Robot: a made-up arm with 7 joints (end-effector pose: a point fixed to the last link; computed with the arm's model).
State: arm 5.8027 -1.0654 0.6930 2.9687 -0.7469 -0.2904 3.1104
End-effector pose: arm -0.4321 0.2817 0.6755 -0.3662 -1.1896 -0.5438
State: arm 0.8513 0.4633 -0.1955 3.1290 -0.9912 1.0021 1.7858
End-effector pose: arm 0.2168 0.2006 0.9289 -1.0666 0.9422 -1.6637
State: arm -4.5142 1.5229 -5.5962 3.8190 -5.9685 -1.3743 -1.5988
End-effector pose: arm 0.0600 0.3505 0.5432 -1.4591 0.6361 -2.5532
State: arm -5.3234 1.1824 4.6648 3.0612 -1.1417 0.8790 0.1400
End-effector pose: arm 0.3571 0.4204 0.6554 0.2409 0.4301 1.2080
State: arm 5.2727 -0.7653 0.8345 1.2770 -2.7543 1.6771 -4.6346
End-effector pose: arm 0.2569 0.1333 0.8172 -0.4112 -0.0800 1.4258
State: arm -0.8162 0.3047 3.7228 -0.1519 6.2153 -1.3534 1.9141
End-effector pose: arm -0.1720 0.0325 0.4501 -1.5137 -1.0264 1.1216
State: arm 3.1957 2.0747 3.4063 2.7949 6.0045 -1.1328 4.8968
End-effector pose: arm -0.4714 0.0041 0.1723 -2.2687 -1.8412 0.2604
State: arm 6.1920 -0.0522 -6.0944 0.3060 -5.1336 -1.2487 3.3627
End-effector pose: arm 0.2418 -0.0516 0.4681 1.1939 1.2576 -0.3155
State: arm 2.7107 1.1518 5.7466 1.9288 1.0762 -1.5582 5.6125
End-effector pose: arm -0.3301 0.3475 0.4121 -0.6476 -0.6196 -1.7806
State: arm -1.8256 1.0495 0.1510 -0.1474 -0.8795 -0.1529 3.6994
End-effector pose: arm 0.0716 0.0046 0.2587 -1.5703 -1.8159 -1.4188
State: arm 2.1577 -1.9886 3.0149 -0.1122 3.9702 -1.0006 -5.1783
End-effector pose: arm 0.0284 0.0614 0.3634 -0.4418 0.6979 0.6015
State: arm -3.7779 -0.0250 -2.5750 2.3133 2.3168 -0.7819 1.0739
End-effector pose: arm 0.2843 -0.0898 0.8369 0.7777 1.2460 -0.0987
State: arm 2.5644 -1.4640 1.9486 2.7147 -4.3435 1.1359 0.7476
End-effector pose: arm 0.4309 -0.4322 0.3826 -1.3746 1.9556 -0.5597
